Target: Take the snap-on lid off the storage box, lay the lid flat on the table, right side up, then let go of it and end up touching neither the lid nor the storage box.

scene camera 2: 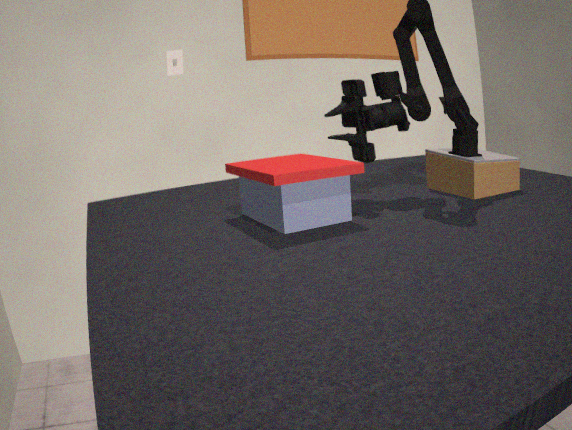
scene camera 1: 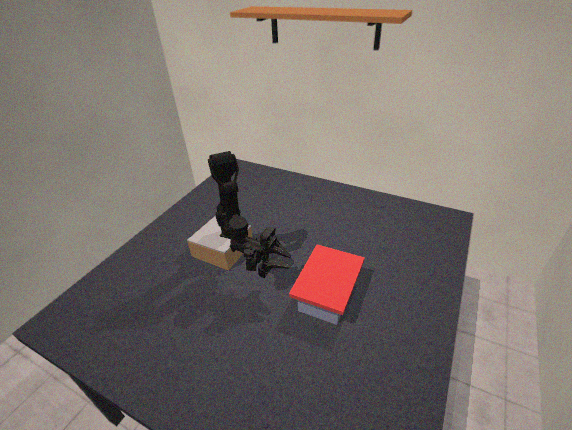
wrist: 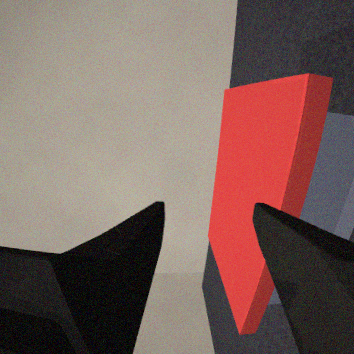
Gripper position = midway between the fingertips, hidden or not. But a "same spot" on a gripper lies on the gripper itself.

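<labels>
My gripper shows in scene camera 2, and a red lid shows in scene camera 2 [275,171]. In scene camera 1 I see my gripper and the red lid. My gripper shows in the wrist view [208,210], and the red lid shows in the wrist view as well. On the red lid, [wrist: 270,131] and [scene camera 1: 303,287] are the same spot. On my gripper, [scene camera 2: 349,103] and [scene camera 1: 273,244] are the same spot.
</labels>
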